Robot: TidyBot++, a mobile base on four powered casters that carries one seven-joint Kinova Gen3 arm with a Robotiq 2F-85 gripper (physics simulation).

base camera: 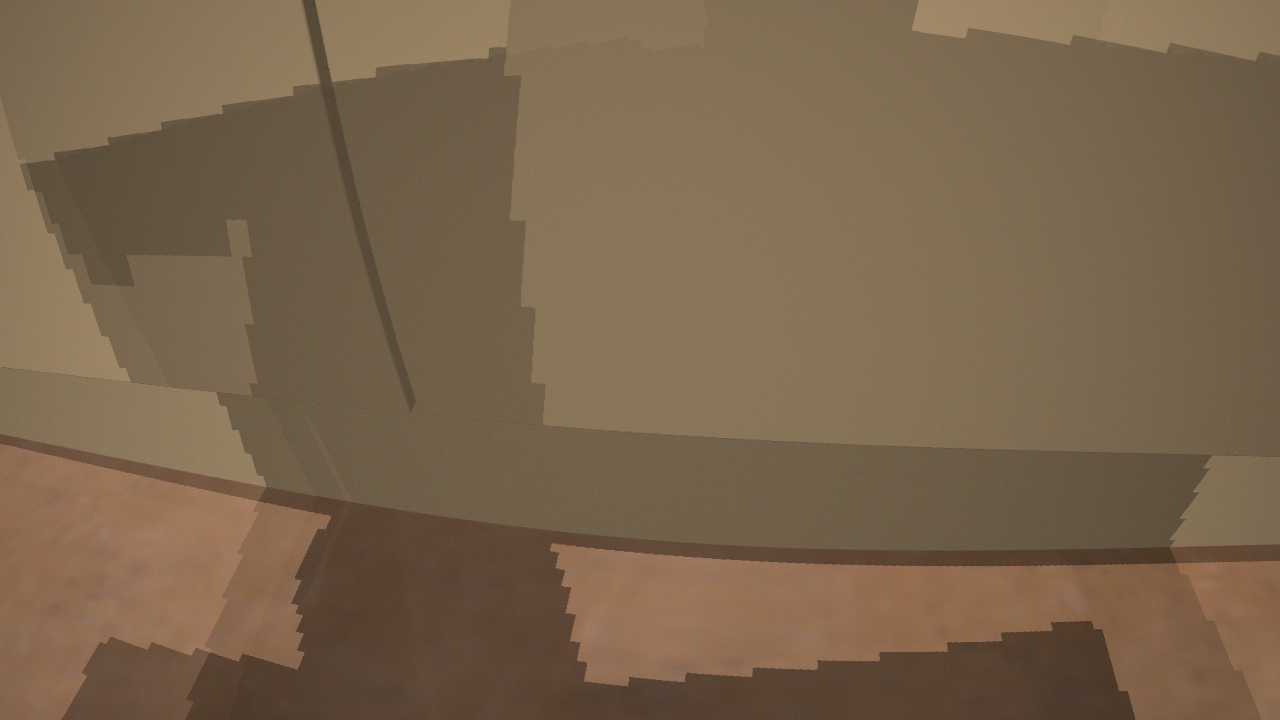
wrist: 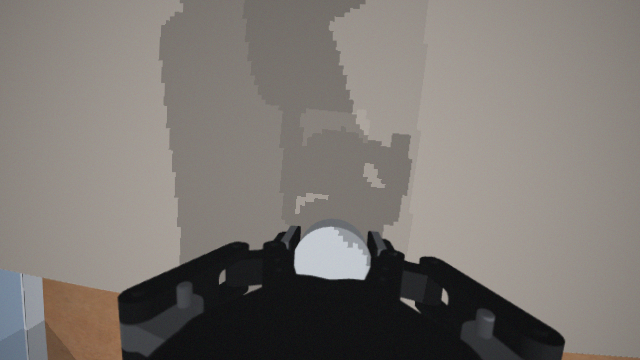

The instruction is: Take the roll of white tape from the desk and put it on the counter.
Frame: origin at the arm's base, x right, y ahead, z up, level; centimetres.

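Seen in the pictures: gripper, fingertip midpoint: [wrist: 333, 241].
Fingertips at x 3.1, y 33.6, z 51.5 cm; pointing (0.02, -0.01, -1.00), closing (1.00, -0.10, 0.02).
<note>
A point is followed by its place in that frame.
The roll of white tape [wrist: 332, 254] @[x 3.1, y 33.7, z 53.9 cm] shows in the wrist view at the lower middle, as a white rounded shape between the two fingertips. My gripper [wrist: 333, 241] @[x 3.1, y 33.6, z 51.5 cm] is shut on it, with one finger pressed on each side. The lower part of the roll is hidden behind the black gripper body. Neither the roll nor the gripper shows in the base camera view. I cannot make out the desk or the counter for certain in either view.
A large pale surface [base camera: 805, 268] @[x 4.9, y 28.6, z -16.9 cm] [wrist: 525, 150] @[x 16.6, y 39.6, z 51.4 cm], likely a cabinet front or wall, fills much of both views, with shadows across it. Brown floor [base camera: 760, 608] @[x 5.9, y 30.0, z -39.6 cm] [wrist: 80, 310] @[x -144.8, y -39.0, z -39.6 cm] lies along its foot. A blue-grey object [wrist: 11, 305] @[x -170.2, y -28.6, z -26.3 cm] stands at the wrist view's lower left.
</note>
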